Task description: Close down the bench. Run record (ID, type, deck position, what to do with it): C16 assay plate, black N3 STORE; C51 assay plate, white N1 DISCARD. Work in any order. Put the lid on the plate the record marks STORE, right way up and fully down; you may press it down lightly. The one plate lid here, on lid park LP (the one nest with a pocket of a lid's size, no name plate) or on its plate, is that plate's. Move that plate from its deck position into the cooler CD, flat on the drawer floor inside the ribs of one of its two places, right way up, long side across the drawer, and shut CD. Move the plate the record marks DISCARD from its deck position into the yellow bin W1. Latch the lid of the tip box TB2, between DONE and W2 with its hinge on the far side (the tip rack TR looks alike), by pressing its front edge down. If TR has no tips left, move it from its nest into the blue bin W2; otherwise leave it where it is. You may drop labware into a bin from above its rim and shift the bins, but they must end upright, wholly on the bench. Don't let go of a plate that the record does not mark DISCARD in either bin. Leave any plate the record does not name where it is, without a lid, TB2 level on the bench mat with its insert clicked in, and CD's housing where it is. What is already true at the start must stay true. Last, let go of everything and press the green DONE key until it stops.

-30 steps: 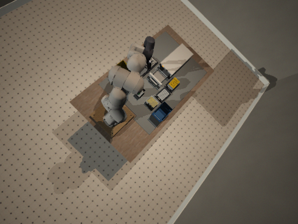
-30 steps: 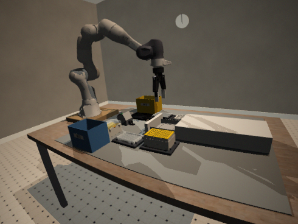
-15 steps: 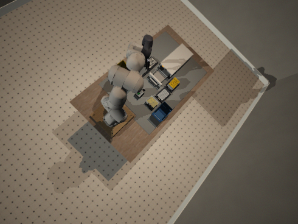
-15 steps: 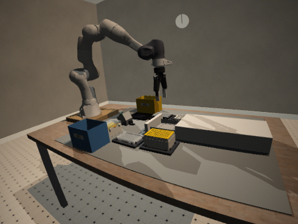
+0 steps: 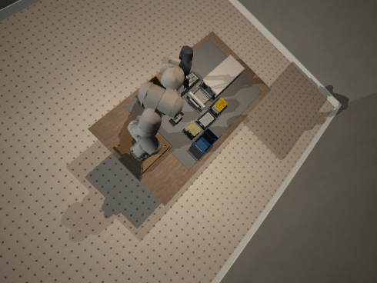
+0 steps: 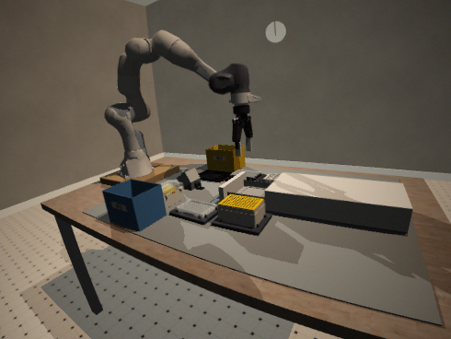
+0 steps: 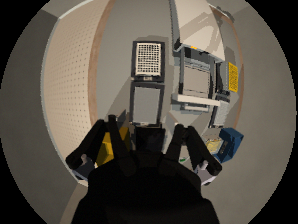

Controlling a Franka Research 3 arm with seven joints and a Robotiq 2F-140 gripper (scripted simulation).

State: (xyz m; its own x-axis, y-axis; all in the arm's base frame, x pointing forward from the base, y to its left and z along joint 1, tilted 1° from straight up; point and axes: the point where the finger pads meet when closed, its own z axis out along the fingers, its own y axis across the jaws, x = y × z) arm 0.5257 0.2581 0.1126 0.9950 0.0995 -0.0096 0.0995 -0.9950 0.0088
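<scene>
Right now my hand is 12 cm above the grey plate lid. Round my hand: white assay plate: 17 cm ahead, 2 cm to the left, 13 cm below; yellow bin W1: 20 cm behind, 11 cm to the left, 11 cm below; cooler drawer: 18 cm ahead, 17 cm to the right, 12 cm below.
</scene>
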